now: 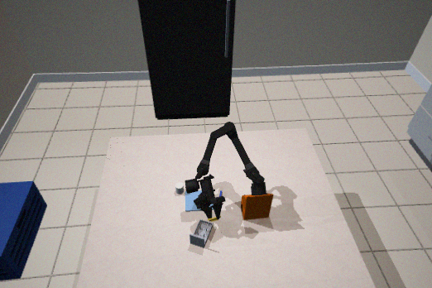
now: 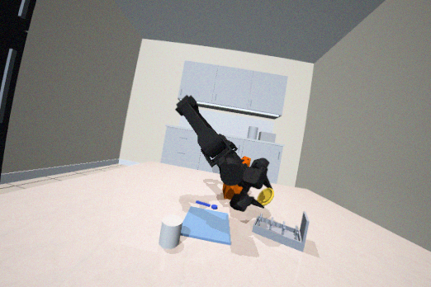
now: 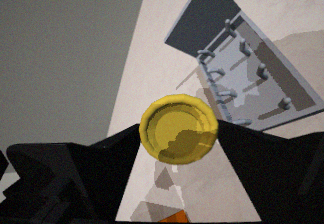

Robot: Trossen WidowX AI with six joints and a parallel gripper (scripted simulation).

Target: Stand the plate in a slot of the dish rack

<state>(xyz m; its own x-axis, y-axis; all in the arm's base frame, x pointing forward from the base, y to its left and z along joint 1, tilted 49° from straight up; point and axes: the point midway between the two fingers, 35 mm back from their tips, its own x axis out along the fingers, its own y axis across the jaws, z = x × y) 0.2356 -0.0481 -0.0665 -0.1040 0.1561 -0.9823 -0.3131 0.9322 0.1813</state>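
The dish rack lies 7 cm ahead of my gripper tip, 6 cm below it and 1 cm to the left of it. Round my gripper tip: blue spoon: 18 cm to the right, 8 cm below, 8 cm behind; light blue mat: 19 cm to the right, 8 cm below, 4 cm ahead; yellow plate: 1 cm to the right.
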